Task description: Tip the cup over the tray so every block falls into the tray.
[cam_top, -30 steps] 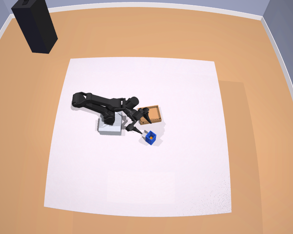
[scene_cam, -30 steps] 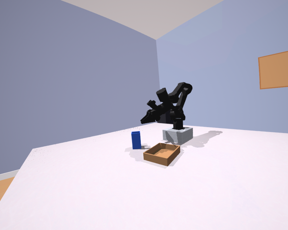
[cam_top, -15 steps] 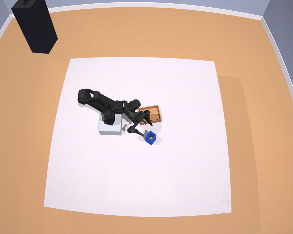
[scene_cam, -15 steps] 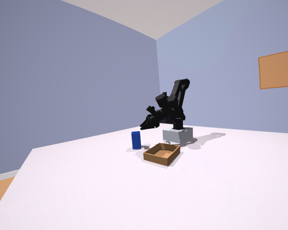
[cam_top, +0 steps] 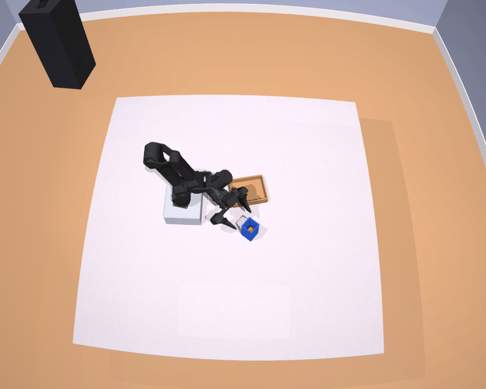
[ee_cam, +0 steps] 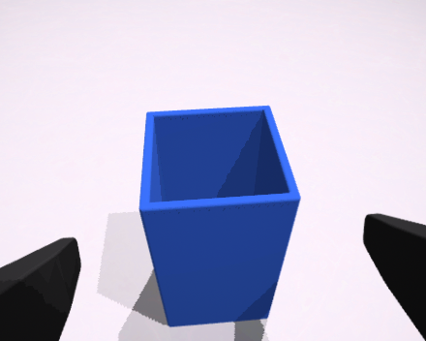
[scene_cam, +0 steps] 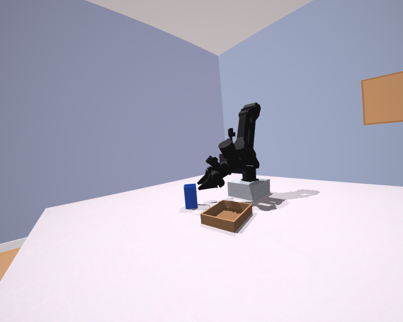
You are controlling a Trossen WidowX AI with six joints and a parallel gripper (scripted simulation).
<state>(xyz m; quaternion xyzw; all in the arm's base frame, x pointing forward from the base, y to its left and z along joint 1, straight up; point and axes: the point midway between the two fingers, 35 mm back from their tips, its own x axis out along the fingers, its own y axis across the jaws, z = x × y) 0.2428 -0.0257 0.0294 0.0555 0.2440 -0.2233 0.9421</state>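
The orange block lies 3 cm ahead of my gripper tip, 2 cm to the right of it and 4 cm below it. Also, from my gripper tip: tall blue square cup: 3 cm ahead, 1 cm to the right, 6 cm below.
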